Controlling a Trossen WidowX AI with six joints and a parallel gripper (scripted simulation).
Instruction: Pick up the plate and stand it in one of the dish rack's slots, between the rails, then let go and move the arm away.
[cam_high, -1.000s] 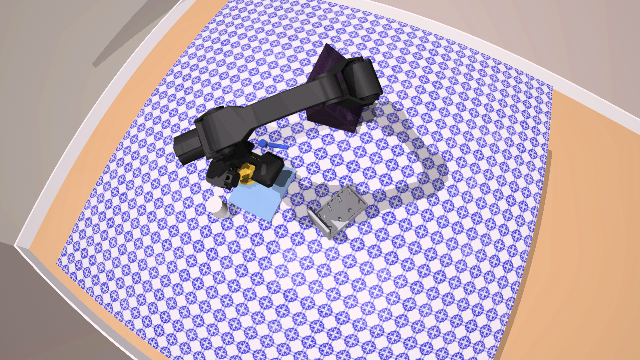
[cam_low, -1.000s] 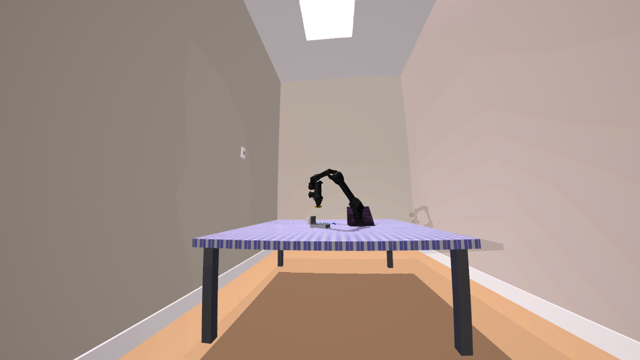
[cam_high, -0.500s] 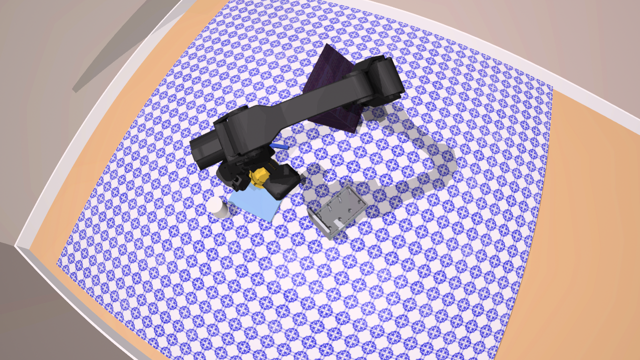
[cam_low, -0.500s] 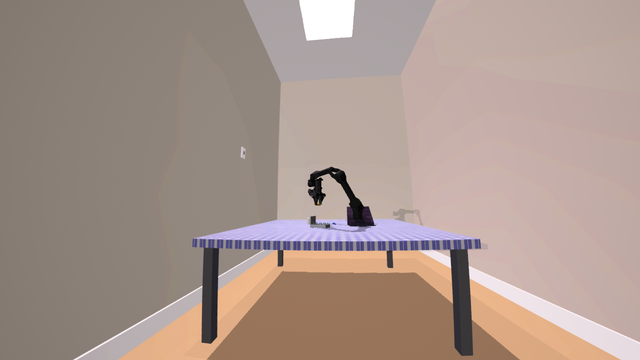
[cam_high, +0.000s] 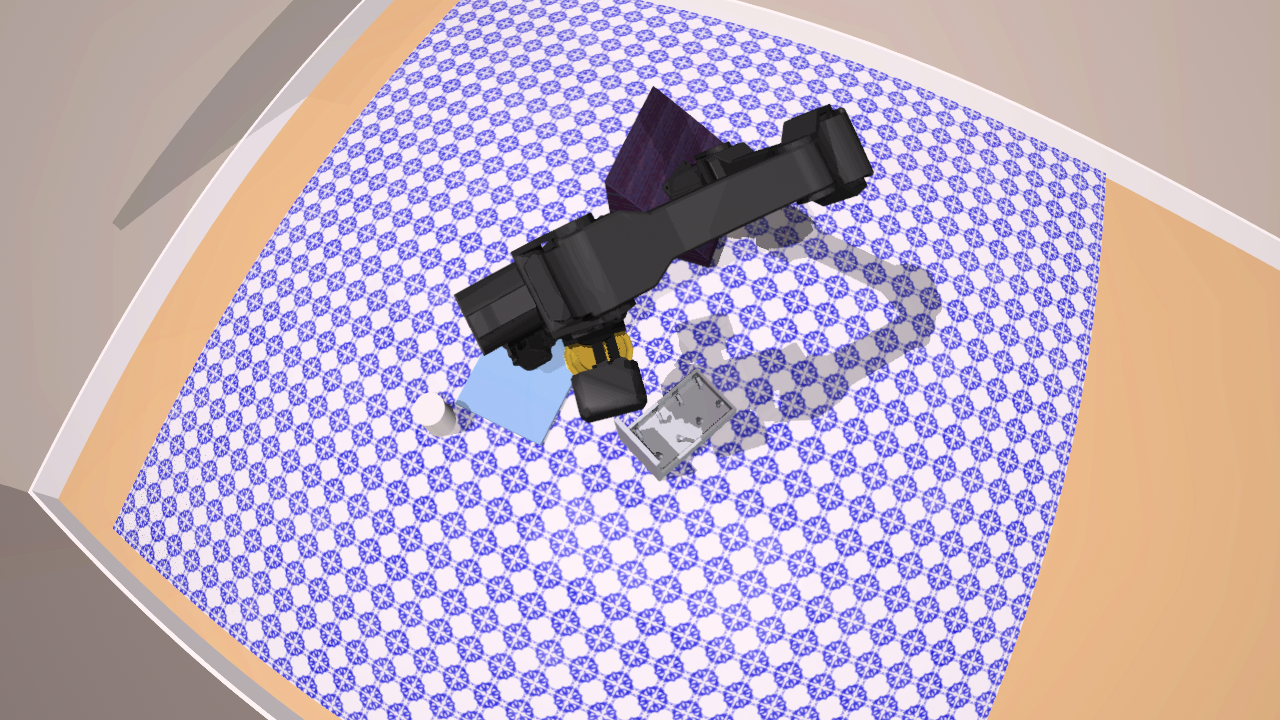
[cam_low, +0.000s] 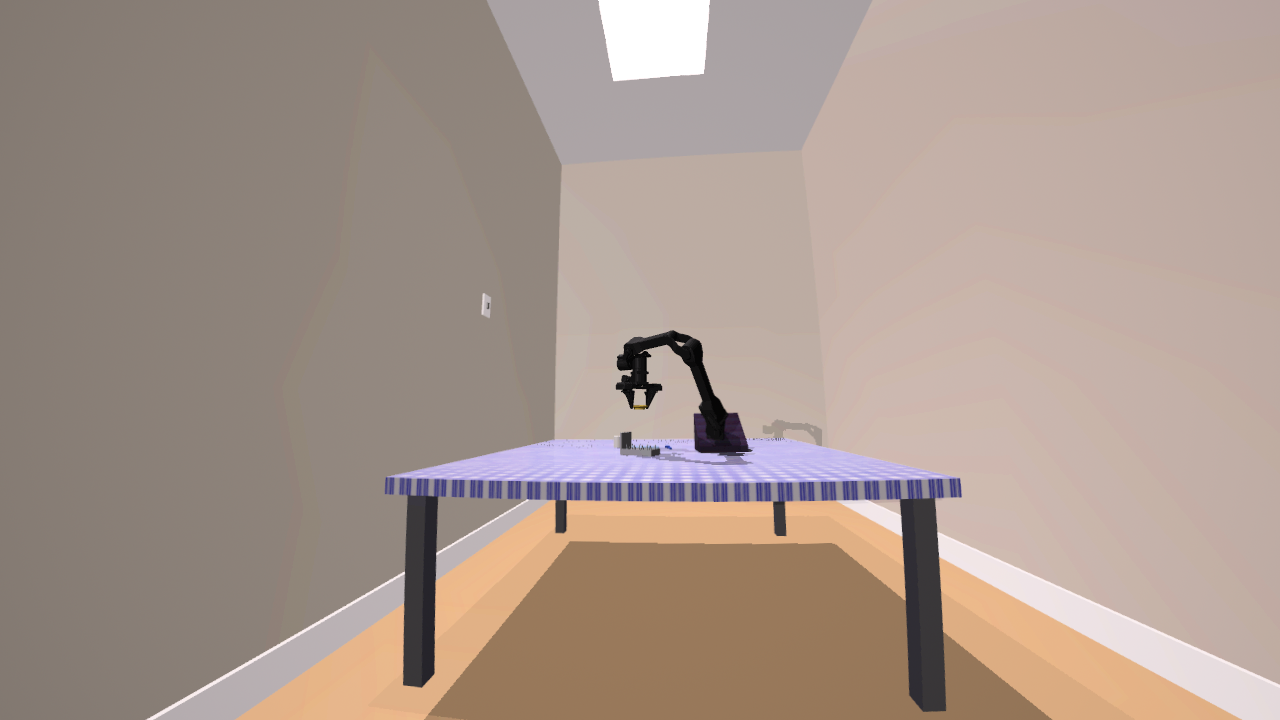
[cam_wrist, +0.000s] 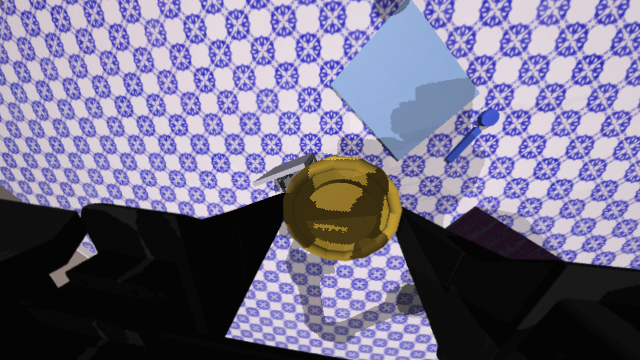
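Right now the grey dish rack is 14 cm below my gripper tip, 8 cm to the left of it and 2 cm behind it. Also, from my gripper tip: blue spoon (17 cm to the right, 16 cm below, 10 cm behind); light blue sheet (16 cm below, 13 cm to the right, 2 cm ahead); yellow plate (1 cm above).
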